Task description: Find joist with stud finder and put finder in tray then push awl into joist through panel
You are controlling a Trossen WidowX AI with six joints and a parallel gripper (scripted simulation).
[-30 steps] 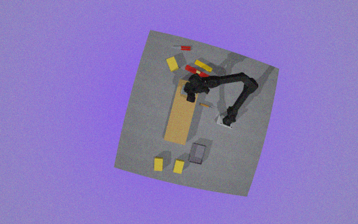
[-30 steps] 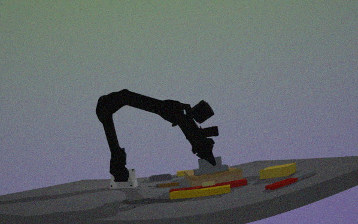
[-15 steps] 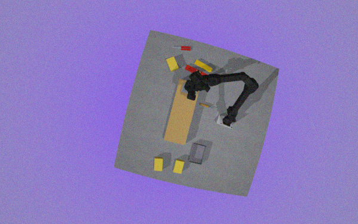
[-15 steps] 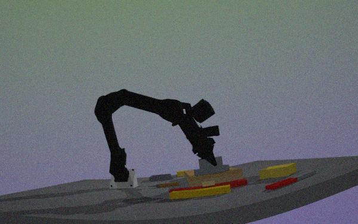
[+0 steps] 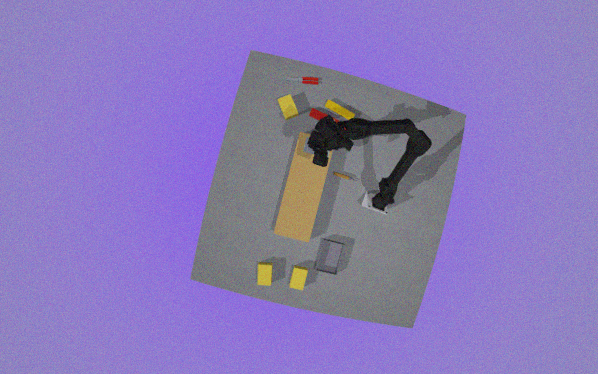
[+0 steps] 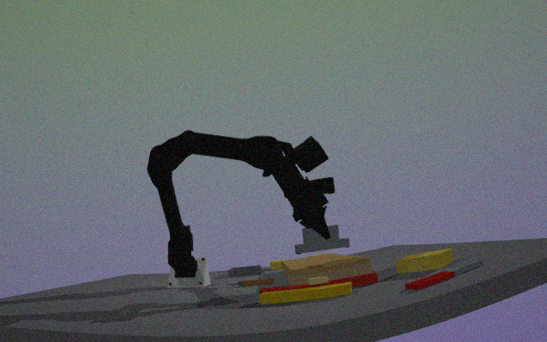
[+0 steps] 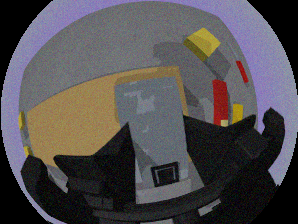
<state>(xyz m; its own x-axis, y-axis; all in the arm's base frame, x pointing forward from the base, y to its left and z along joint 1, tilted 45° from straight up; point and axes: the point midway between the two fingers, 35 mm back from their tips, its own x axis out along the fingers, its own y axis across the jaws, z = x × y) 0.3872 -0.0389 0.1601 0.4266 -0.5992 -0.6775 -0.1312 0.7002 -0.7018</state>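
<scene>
Now: the grey tray 28 cm behind my gripper tip, 48 cm to the left of it and 9 cm below it. Also, from my gripper tip: stud finder (3 cm behind, 2 cm above); then awl (22 cm behind, 7 cm to the left, 9 cm below); then red level (3 cm behind, 18 cm to the right, 9 cm below).
</scene>
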